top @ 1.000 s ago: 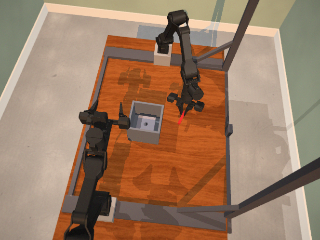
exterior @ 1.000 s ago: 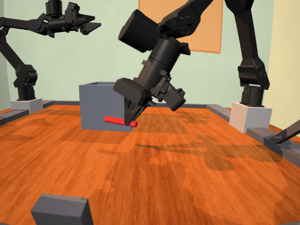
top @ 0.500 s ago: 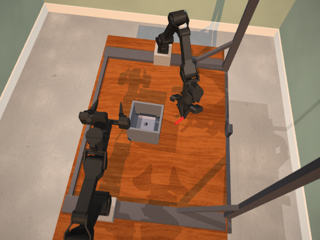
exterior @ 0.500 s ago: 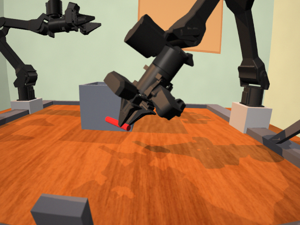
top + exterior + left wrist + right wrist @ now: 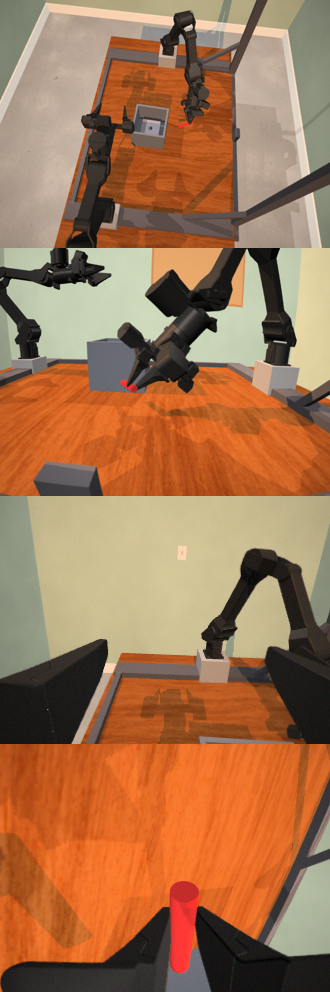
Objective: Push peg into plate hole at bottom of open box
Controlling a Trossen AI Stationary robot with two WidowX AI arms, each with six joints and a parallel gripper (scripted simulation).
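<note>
Right now my right hand is 3 cm to the right of the red peg, 3 cm above it and 1 cm short of it. Also, from my right hand: pale plate: 18 cm ahead, 11 cm to the left, 3 cm below.
</note>
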